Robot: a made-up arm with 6 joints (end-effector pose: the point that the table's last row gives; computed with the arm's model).
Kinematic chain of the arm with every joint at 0, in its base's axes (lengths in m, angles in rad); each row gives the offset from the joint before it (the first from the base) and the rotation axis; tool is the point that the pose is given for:
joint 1: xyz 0 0 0.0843 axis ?
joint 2: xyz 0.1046 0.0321 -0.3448 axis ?
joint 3: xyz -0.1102 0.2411 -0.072 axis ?
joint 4: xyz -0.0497 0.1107 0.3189 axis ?
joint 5: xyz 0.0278 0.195 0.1 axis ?
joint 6: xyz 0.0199 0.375 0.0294 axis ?
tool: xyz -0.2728 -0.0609 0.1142
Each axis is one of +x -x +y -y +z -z.
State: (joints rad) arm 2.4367 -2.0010 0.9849 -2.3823 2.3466 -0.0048
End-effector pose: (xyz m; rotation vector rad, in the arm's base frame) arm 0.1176 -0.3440 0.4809 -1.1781 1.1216 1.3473
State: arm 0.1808 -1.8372 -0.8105 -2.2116 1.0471 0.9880
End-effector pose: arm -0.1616 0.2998 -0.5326 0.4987 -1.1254 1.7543
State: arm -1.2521 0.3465 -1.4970 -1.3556 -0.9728 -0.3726
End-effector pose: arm -0.0386 1.1894 0.5775 -0.7121 1.0207 0.3333
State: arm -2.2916 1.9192 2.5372 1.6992 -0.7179 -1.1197
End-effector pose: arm 0.0457 0.3221 0.1236 -0.8450 -0.6258 1.2767
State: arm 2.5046 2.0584 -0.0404 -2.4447 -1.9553 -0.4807
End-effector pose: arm -0.3328 -0.8007 0.3421 1.8539 -0.7539 -0.2894
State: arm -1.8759 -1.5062 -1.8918 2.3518 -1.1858 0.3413
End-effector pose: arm -0.6520 0.3101 0.5284 1.1387 -1.6431 -0.3112
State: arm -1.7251 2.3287 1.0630 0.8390 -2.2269 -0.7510
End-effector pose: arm 0.2557 0.4846 0.3944 -0.0053 -0.0225 -2.9718
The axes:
joint 1: -x
joint 2: -y
joint 3: +x
joint 4: -y
joint 5: +x
joint 6: +y

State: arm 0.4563 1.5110 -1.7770 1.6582 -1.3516 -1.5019
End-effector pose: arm 0.3766 0.3311 -0.3642 1.0438 0.0313 -0.3368
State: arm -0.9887 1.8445 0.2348 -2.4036 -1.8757 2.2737
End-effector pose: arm -0.0326 1.1131 0.0250 -1.1458 1.8480 -0.7621
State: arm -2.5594 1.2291 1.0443 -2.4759 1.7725 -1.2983
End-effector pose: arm -0.1358 -0.3652 0.3509 -2.7717 -1.2021 -0.3279
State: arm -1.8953 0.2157 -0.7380 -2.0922 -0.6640 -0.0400
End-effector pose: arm 0.0949 0.0984 1.2649 0.5021 1.2359 1.4749
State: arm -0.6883 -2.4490 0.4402 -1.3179 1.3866 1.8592
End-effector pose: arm -0.0549 0.6552 -0.2648 -0.5136 -0.5227 0.8159
